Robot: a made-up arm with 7 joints.
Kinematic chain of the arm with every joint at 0, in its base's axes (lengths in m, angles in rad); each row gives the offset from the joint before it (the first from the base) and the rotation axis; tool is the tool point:
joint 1: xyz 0 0 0 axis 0 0.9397 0.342
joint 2: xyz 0 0 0 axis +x
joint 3: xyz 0 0 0 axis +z
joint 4: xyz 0.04 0 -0.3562 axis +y
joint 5: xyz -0.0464 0 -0.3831 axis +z
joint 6: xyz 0 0 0 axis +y
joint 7: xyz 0 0 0 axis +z
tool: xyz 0 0 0
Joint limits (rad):
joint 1: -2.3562..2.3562
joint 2: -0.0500..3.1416
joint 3: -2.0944..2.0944
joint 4: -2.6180..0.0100
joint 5: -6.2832..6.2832
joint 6: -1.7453..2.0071
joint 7: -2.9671..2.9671
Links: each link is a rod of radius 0.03 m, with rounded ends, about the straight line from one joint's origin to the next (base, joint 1, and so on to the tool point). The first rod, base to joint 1, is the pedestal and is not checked.
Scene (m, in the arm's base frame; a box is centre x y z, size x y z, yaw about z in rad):
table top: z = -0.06
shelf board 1: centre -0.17 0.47 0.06 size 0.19 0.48 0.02 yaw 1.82
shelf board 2: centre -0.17 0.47 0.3 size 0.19 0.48 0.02 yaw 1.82
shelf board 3: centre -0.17 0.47 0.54 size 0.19 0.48 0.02 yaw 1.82
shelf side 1: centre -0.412 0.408 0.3 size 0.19 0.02 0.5 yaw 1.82
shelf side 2: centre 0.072 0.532 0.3 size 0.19 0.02 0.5 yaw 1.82
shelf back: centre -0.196 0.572 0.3 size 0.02 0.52 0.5 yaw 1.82
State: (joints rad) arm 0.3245 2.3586 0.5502 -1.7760 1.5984 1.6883 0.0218
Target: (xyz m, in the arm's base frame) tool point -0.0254 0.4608 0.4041
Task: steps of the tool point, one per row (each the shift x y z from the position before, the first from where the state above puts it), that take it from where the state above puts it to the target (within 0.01 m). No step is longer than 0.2 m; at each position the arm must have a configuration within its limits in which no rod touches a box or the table.
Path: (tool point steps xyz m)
1: -0.0226 -0.0099 0.0654
2: -0.0680 0.0137 0.0900
3: -0.1309 0.0274 0.0928
4: -0.0687 0.0570 -0.0168
5: -0.0747 0.0573 -0.0337
6: -0.0742 0.0527 -0.0545
7: -0.0134 0.0790 0.0026
8: -0.0238 0.0672 -0.0026

